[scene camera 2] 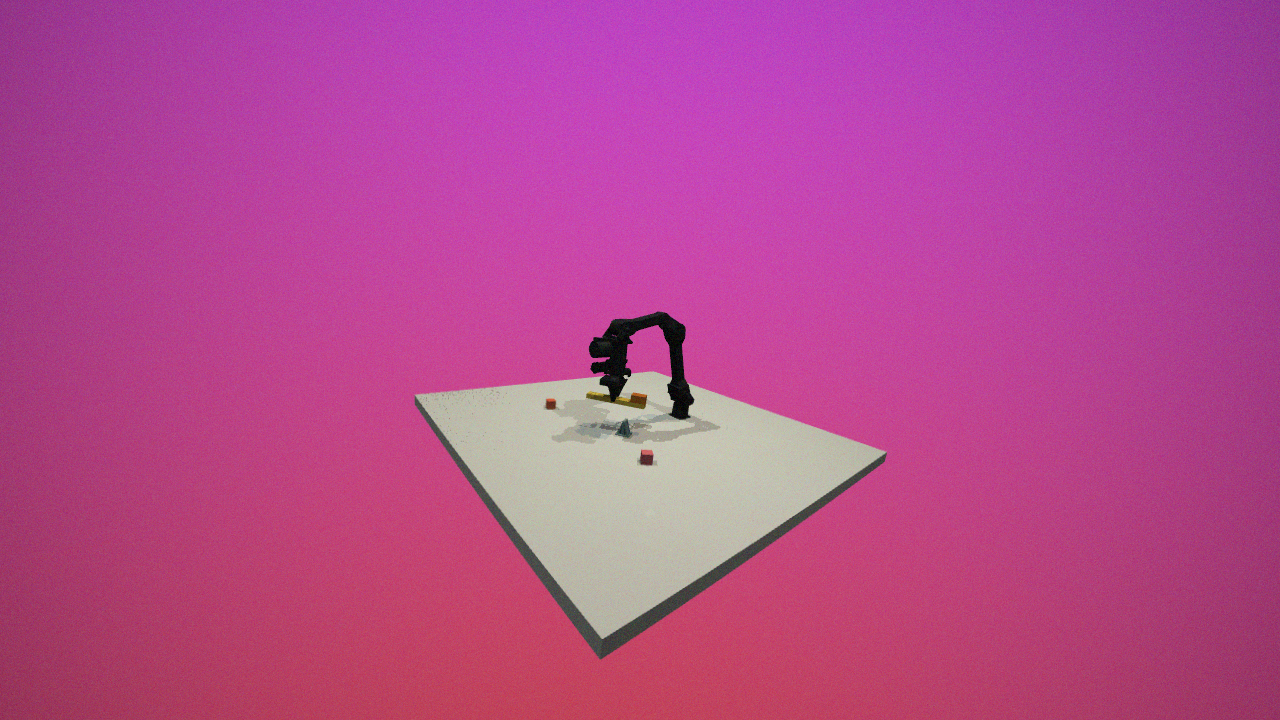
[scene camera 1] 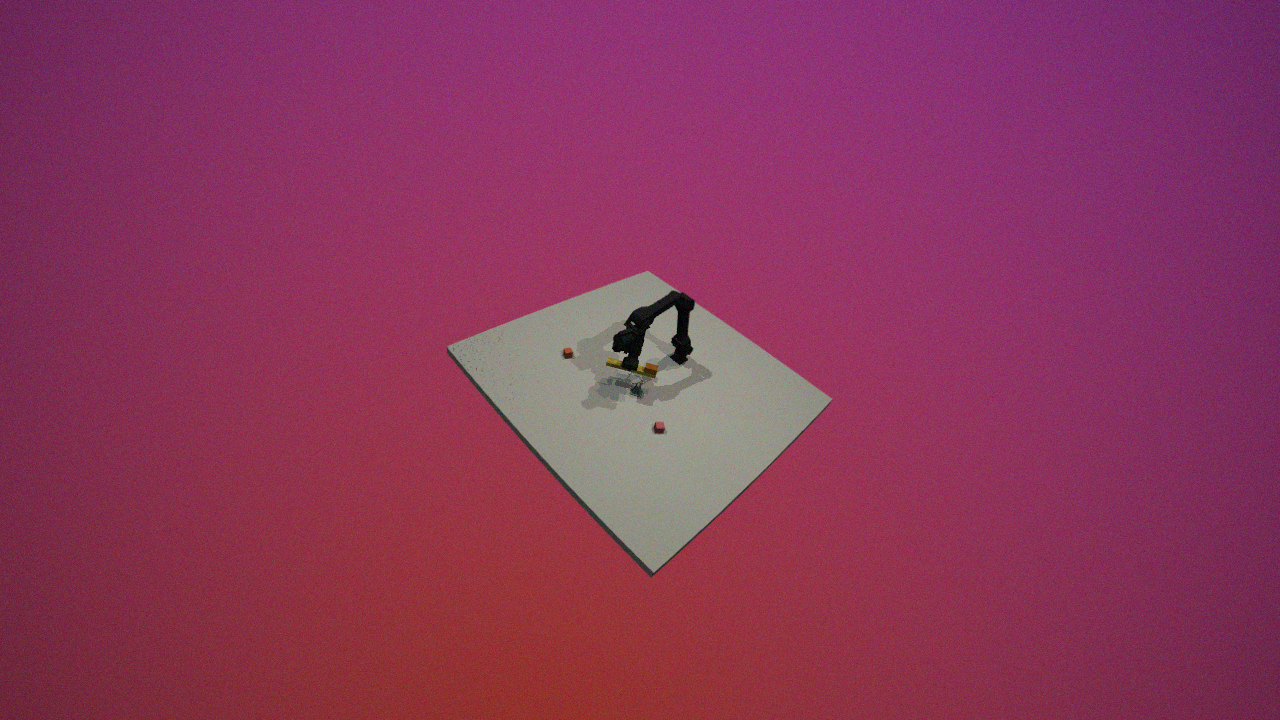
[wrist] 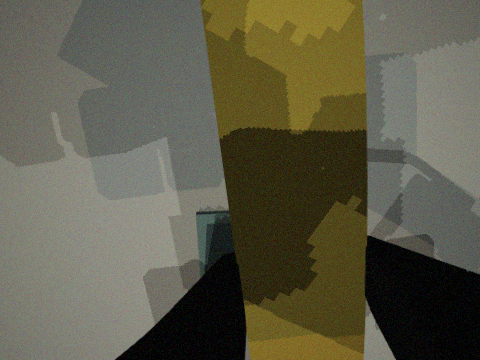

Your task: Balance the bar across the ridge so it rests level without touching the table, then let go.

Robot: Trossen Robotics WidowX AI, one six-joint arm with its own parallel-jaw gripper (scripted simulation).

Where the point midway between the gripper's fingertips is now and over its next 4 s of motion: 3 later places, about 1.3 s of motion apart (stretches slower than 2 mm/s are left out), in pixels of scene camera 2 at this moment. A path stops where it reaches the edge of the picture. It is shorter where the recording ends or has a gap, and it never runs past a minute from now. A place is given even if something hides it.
My gripper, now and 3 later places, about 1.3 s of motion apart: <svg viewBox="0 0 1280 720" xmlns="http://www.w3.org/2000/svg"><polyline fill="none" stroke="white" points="614,400 618,414 618,415 618,410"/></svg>
